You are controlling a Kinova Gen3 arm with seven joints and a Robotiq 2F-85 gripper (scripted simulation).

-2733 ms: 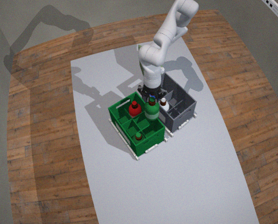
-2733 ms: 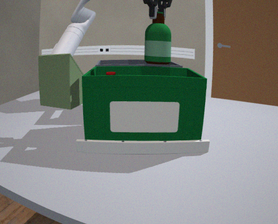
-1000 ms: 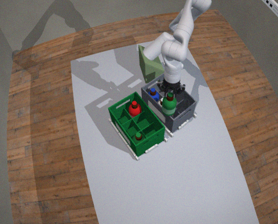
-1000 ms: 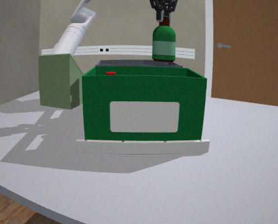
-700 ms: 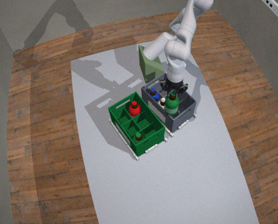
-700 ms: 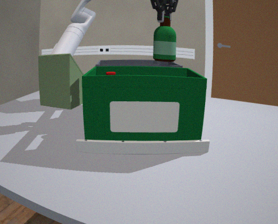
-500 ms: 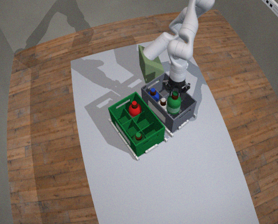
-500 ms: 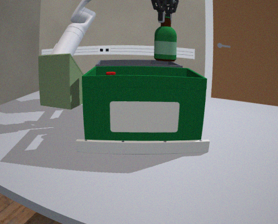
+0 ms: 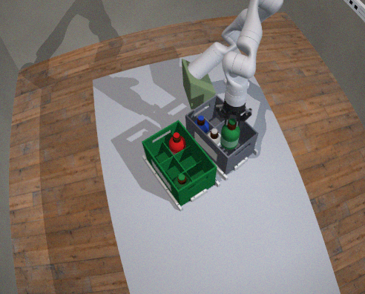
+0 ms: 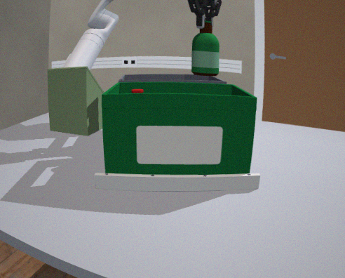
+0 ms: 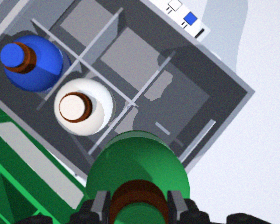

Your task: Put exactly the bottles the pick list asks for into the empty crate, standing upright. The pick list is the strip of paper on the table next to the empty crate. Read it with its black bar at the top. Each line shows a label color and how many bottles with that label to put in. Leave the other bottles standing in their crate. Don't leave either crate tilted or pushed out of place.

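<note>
Right now the white-label bottle is 70 mm behind my hand, 50 mm to the right of it and 250 mm below it. The rest, counted from my hand: grey crate: 100 mm behind, 10 mm to the right, 250 mm below; then green crate: 20 mm ahead, 210 mm to the right, 250 mm below; then blue-label bottle: 150 mm behind, 90 mm to the right, 250 mm below.
</note>
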